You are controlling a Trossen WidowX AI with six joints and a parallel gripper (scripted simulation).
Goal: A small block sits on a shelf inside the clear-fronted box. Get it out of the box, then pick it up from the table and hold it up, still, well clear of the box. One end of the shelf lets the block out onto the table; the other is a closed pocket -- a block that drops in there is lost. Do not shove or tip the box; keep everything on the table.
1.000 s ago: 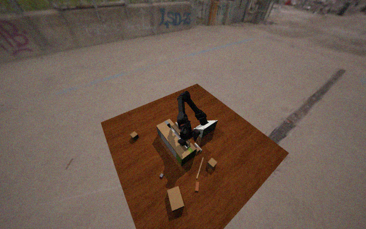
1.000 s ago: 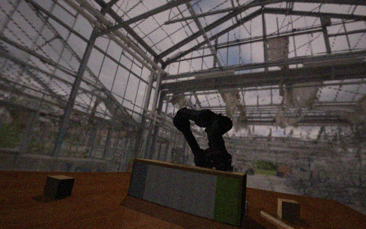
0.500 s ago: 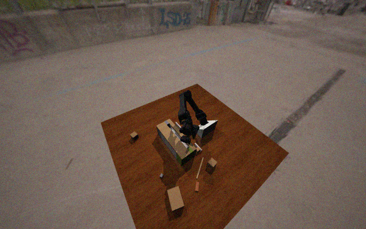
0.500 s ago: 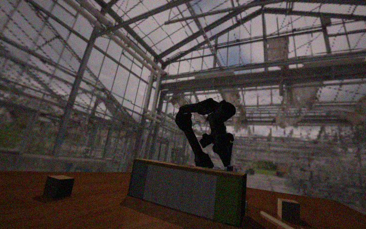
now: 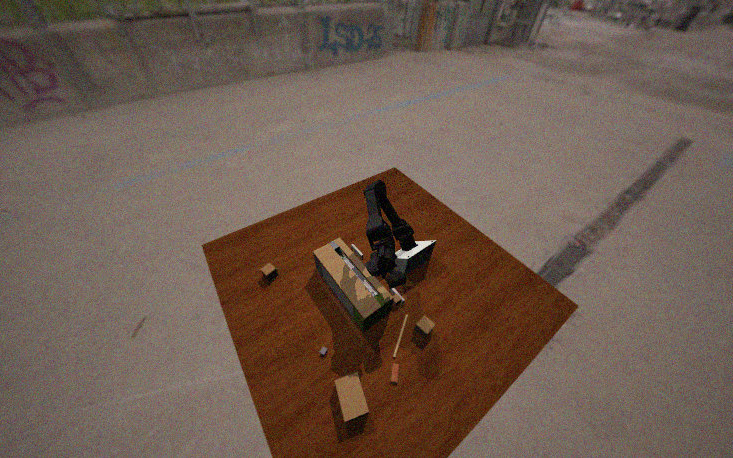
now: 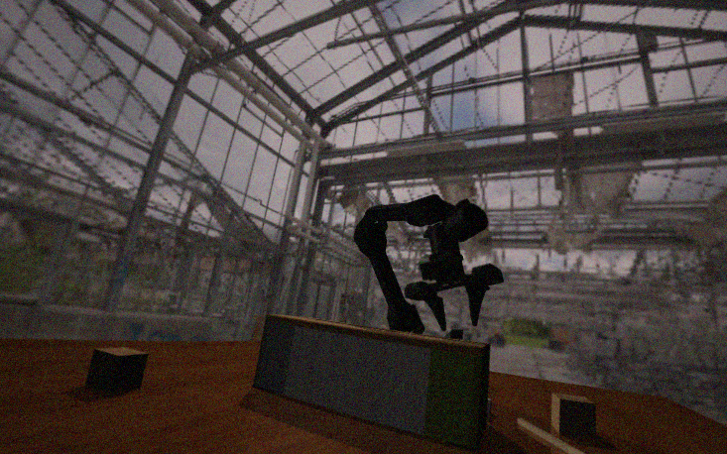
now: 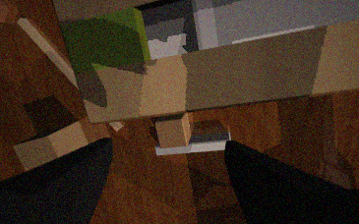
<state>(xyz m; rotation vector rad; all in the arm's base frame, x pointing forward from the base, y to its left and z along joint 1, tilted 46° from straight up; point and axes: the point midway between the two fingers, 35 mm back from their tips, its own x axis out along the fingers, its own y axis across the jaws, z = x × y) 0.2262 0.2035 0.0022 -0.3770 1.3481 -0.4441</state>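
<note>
The thin stick lies 30 mm ahead of my gripper tip, 160 mm to the left of it and 140 mm below it. The rest, counted from my gripper tip: flat cardboard block: 300 mm ahead, 250 mm to the left, 120 mm below; grey piece: 320 mm ahead, 60 mm to the left, 140 mm below.
</note>
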